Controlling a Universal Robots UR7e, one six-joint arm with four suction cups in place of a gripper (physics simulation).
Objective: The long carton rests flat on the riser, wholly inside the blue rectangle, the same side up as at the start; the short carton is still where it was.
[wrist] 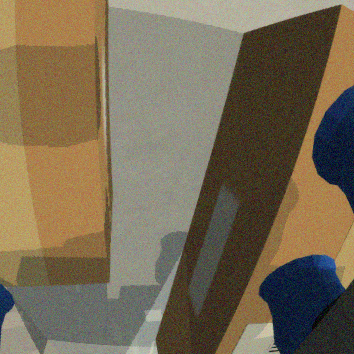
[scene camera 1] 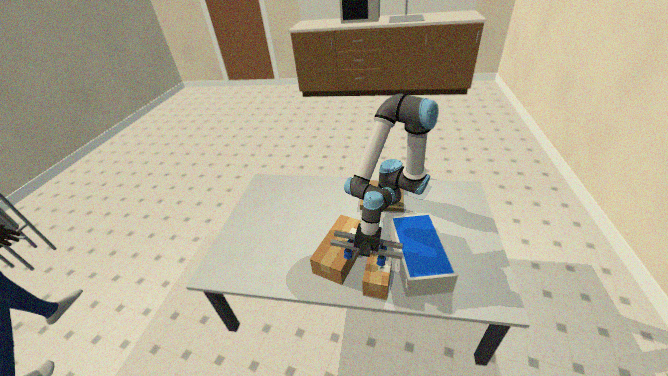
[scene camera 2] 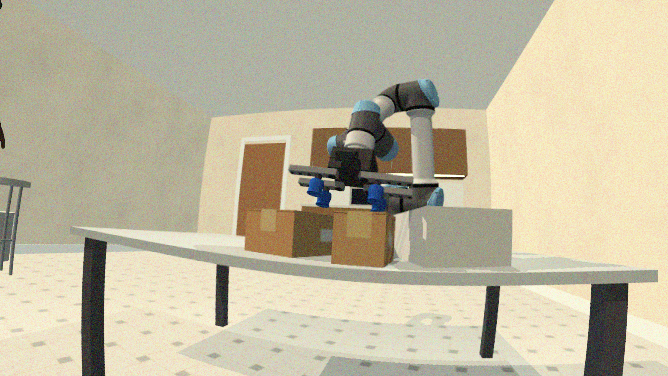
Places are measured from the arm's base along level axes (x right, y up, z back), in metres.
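Pixels of known places: end effector, tool point: (wrist: 125,237) (scene camera 2: 346,203).
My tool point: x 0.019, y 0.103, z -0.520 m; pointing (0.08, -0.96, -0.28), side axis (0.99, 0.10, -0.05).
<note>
Behind a point stands the place of what it marks.
The long carton (scene camera 1: 327,252) @[x 0.190, y 0.079, z -0.526 m] (scene camera 2: 270,232) @[x 0.172, y 0.024, z -0.594 m] (wrist: 245,140) @[x 0.093, y 0.025, z -0.534 m] lies flat on the table, left of the short carton (scene camera 1: 375,286) @[x -0.047, y 0.058, z -0.632 m] (scene camera 2: 357,245) @[x -0.043, y 0.012, z -0.631 m] (wrist: 65,200) @[x -0.004, y 0.077, z -0.521 m], which also lies flat there with a gap between them. The riser (scene camera 1: 432,285) @[x -0.268, y 0.040, z -0.561 m] (scene camera 2: 460,237) @[x -0.240, y 0.033, z -0.572 m] is a light box right of both; the blue rectangle (scene camera 1: 425,245) @[x -0.225, y 0.093, z -0.403 m] on its top bears no carton. My gripper (scene camera 1: 366,251) @[x 0.019, y 0.103, z -0.520 m] (scene camera 2: 348,195) @[x 0.019, y 0.103, z -0.520 m] is open, holding no carton. It hangs low over the cartons, two cups near the long carton's right edge and two over the short one. A small gap shows under the front cups in scene camera 2.
The table (scene camera 1: 250,240) @[x 0.651, y -0.026, z -0.464 m] (scene camera 2: 150,241) @[x 0.429, y -0.026, z -0.740 m] carries the arm's wooden base block (scene camera 1: 396,206) @[x -0.061, y 0.000, z -0.076 m] behind the cartons. The riser's left side is close to the short carton. A person's leg (scene camera 1: 30,297) and a metal chair (scene camera 1: 30,227) (scene camera 2: 15,220) show at the left, off the table.
</note>
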